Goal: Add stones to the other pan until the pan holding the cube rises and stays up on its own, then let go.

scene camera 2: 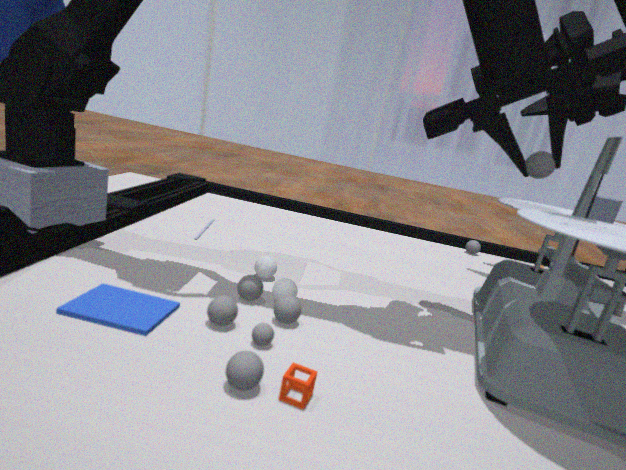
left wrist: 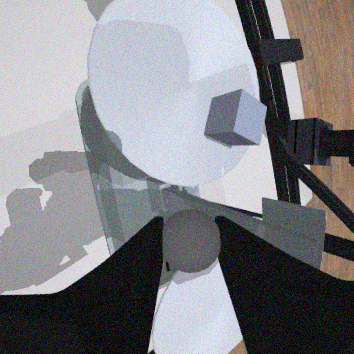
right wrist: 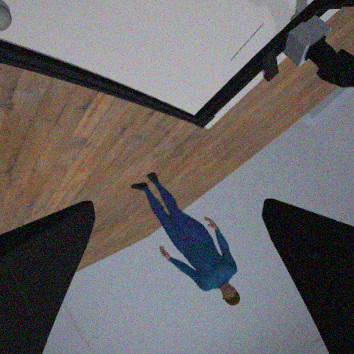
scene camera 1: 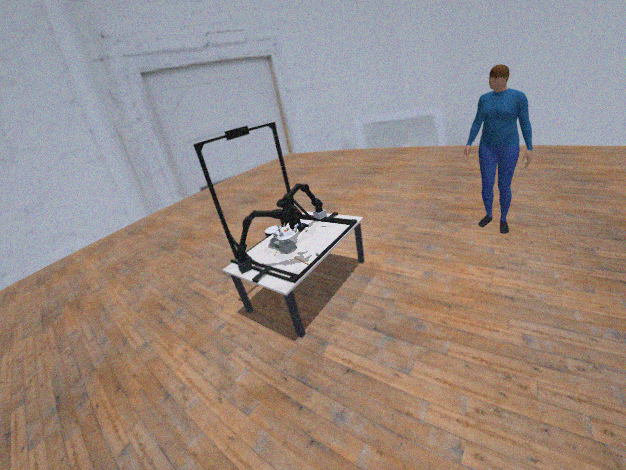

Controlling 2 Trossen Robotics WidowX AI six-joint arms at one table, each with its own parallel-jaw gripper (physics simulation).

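Frame: origin at the left arm's base, x down, y left, z ahead, level; millimetres.
Seen in the pictures: left gripper, fingertip midpoint: (scene camera 2: 542,172) (left wrist: 188,224) (scene camera 1: 283,226); right gripper, fingertip midpoint: (right wrist: 179,208) (scene camera 1: 306,221); left arm's base at its link origin: (scene camera 2: 40,160) (right wrist: 314,47) (scene camera 1: 319,211); right arm's base at its link origin: (left wrist: 324,142) (scene camera 1: 242,260).
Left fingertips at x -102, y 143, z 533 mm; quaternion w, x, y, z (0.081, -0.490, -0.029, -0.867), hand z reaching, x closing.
Offsets run from my left fingertips to a thing's middle. "pt": to the spot under its first point. Level surfaces: height alone.
My left gripper (scene camera 2: 542,169) (left wrist: 188,224) is shut on a round grey stone {dx -7, dy -4, dz -4 mm} (scene camera 2: 540,164) (left wrist: 191,245), held in the air above the balance. The grey balance base {dx +73, dy -16, dz +52 mm} (scene camera 2: 525,344) (left wrist: 102,210) stands on the table. A wide white pan {dx +46, dy +79, dz +49 mm} (left wrist: 140,110) carries a grey-blue cube {dx +30, dy +50, dz +71 mm} (left wrist: 235,120) near its edge. The other white pan {dx +34, dy -110, dz +55 mm} (left wrist: 200,320) shows partly behind the stone and fingers; what lies on it is hidden. A pan (scene camera 2: 561,225) also shows at the right of scene camera 2. Which pan is higher is unclear. My right gripper (right wrist: 179,208) is open and empty.
Several loose stones {dx +176, dy -261, dz -179 mm} (scene camera 2: 244,370) lie mid-table, beside an orange open-frame cube {dx +179, dy -248, dz -140 mm} (scene camera 2: 297,380). A blue flat square {pt dx +184, dy -236, dz -321 mm} (scene camera 2: 118,308) lies left of them. One small stone {dx +176, dy +370, dz -27 mm} (scene camera 2: 472,246) lies near the table's black edge rail. A person (scene camera 1: 499,121) stands away from the table {dx +189 mm} (scene camera 1: 328,235).
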